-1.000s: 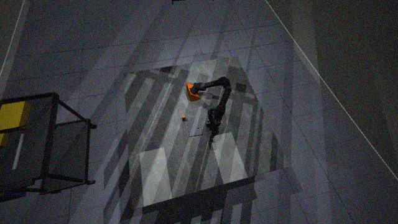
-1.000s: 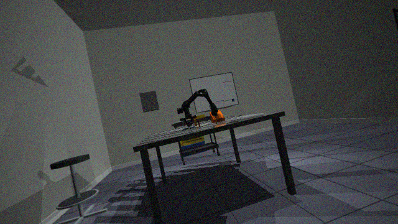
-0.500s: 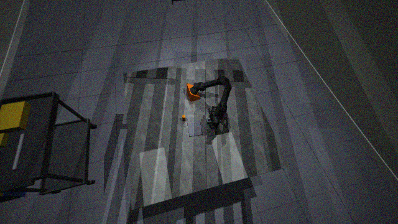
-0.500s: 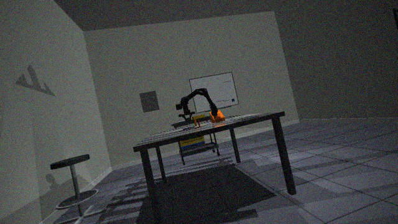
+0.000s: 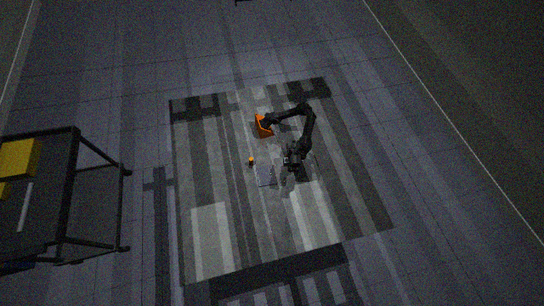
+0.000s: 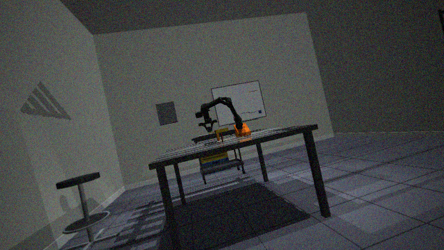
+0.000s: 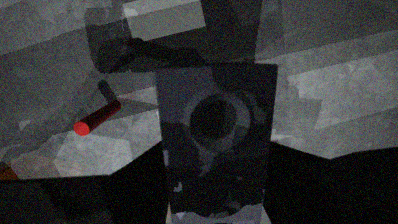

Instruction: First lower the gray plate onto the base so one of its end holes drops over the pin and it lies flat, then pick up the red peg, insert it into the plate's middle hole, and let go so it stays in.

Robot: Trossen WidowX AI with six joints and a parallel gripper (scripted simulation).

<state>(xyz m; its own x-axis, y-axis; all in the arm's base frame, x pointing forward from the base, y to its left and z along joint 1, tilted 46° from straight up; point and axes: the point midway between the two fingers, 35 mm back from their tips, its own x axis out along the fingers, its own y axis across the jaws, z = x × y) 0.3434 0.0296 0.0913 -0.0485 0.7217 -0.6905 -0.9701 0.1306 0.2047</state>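
Right now my gripper tip is 14 cm to the left of the base and 12 cm above it. Also, from my gripper tip: red peg: 10 cm behind, 9 cm below, 2 cm to the left; then gray plate: 3 cm above; then orange cylinder: 23 cm to the right, 12 cm behind, 9 cm below.
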